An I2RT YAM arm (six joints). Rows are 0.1 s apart.
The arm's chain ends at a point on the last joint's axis. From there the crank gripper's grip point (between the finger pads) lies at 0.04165 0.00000 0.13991 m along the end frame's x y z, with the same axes.
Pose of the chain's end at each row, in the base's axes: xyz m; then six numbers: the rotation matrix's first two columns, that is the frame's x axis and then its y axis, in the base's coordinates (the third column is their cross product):
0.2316, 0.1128, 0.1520, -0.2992, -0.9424, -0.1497, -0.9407, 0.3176, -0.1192
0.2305, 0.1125, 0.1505, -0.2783, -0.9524, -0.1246, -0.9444, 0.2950, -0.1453
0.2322, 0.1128, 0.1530, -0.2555, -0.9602, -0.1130, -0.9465, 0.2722, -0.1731
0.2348, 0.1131, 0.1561, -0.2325, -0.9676, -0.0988, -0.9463, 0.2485, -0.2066
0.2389, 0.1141, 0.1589, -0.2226, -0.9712, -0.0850, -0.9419, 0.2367, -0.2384
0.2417, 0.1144, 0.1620, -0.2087, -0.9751, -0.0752, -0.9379, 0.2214, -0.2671
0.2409, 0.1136, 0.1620, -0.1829, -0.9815, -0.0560, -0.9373, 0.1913, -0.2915
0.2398, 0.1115, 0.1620, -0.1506, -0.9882, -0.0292, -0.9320, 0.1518, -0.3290
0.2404, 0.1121, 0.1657, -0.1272, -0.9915, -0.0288, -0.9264, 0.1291, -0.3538
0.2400, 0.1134, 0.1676, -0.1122, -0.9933, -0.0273, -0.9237, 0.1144, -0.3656
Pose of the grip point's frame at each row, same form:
0.2415, 0.0883, 0.0084, -0.2992, -0.9424, -0.1497, -0.9407, 0.3176, -0.1192
0.2434, 0.0836, 0.0080, -0.2783, -0.9524, -0.1246, -0.9444, 0.2950, -0.1453
0.2491, 0.0816, 0.0114, -0.2555, -0.9602, -0.1130, -0.9465, 0.2722, -0.1731
0.2565, 0.0792, 0.0158, -0.2325, -0.9676, -0.0988, -0.9463, 0.2485, -0.2066
0.2648, 0.0774, 0.0200, -0.2226, -0.9712, -0.0850, -0.9419, 0.2367, -0.2384
0.2718, 0.0759, 0.0244, -0.2087, -0.9751, -0.0752, -0.9379, 0.2214, -0.2671
0.2748, 0.0726, 0.0261, -0.1829, -0.9815, -0.0560, -0.9373, 0.1913, -0.2915
0.2796, 0.0672, 0.0287, -0.1506, -0.9882, -0.0292, -0.9320, 0.1518, -0.3290
0.2847, 0.0682, 0.0337, -0.1272, -0.9915, -0.0288, -0.9264, 0.1291, -0.3538
0.2866, 0.0698, 0.0363, -0.1122, -0.9933, -0.0273, -0.9237, 0.1144, -0.3656

